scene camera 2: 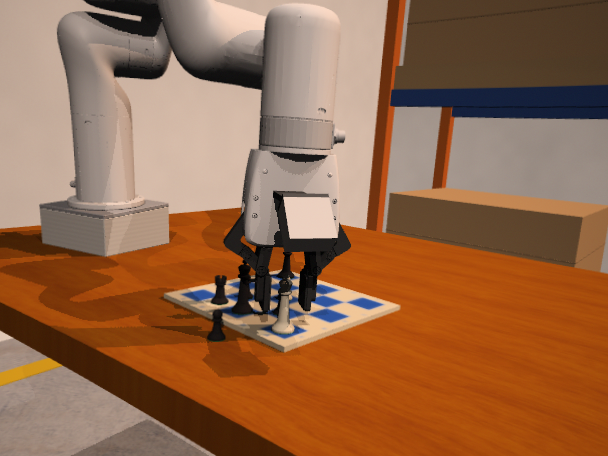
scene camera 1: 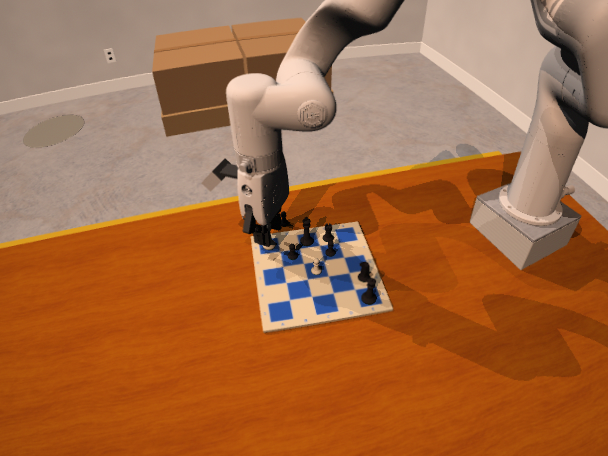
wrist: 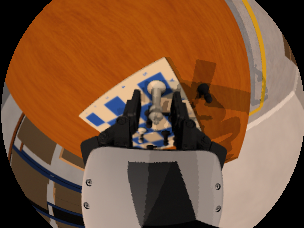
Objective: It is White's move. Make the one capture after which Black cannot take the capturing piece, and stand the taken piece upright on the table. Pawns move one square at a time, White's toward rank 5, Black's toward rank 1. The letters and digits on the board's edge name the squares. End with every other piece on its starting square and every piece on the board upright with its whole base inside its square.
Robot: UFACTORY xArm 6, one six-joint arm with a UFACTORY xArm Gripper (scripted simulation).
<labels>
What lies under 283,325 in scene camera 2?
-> A tall white piece.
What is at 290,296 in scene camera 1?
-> A blue-and-cream chessboard.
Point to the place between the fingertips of my gripper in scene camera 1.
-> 268,235
</labels>
